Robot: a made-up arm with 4 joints.
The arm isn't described. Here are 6 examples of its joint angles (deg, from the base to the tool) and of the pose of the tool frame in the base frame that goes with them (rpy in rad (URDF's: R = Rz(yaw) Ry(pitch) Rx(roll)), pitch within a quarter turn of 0, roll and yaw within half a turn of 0; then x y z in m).
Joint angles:
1: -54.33 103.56 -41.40 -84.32
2: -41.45 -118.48 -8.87 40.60
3: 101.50 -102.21 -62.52 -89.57
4: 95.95 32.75 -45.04 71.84
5: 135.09 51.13 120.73 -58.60
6: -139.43 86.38 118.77 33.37
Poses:
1: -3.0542 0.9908 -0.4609 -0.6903 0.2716 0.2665
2: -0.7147 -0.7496 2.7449 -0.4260 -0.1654 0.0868
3: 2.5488 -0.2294 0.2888 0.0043 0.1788 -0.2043
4: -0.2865 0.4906 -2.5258 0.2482 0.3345 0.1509
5: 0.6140 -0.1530 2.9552 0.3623 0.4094 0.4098
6: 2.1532 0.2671 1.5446 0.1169 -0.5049 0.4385
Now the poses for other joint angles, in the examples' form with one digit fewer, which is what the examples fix.
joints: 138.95 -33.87 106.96 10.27
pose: 1.176 -0.681 -1.488 -0.110 0.427 0.222
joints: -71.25 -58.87 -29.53 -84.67
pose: -2.757 -0.925 2.644 -0.652 -0.347 0.048
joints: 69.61 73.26 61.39 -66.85
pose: -0.925 -0.022 -2.265 0.121 0.349 0.616
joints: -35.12 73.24 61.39 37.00
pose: 1.201 0.833 -0.072 -0.507 0.013 0.684
